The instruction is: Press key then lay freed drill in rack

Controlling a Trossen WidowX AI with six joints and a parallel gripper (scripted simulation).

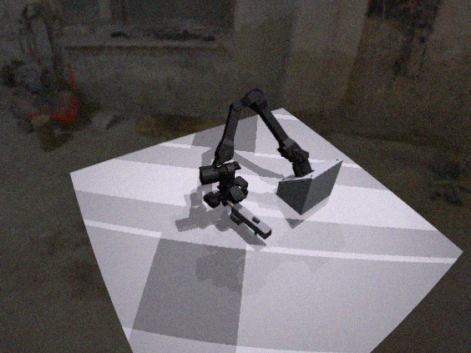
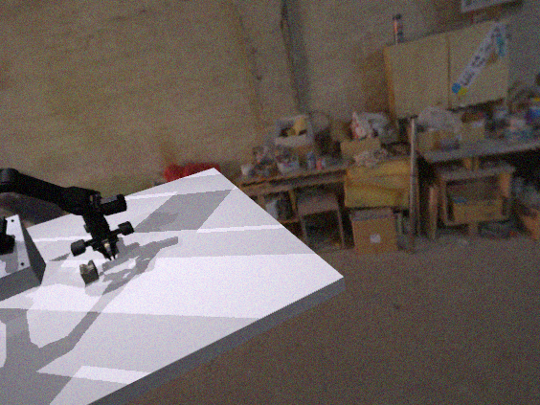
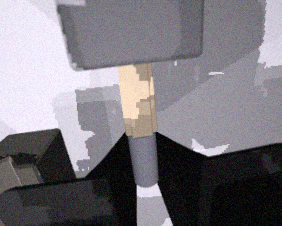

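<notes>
The drill is 1 cm behind my gripper tip, 5 cm to the left of it and 4 cm above it. From my gripper tip the other things lie so: grey housing 3 cm behind, 14 cm to the left, 3 cm above; then blue key 4 cm behind, 17 cm to the left, 4 cm above; then rack 7 cm behind, 4 cm to the right, 1 cm above.
</notes>
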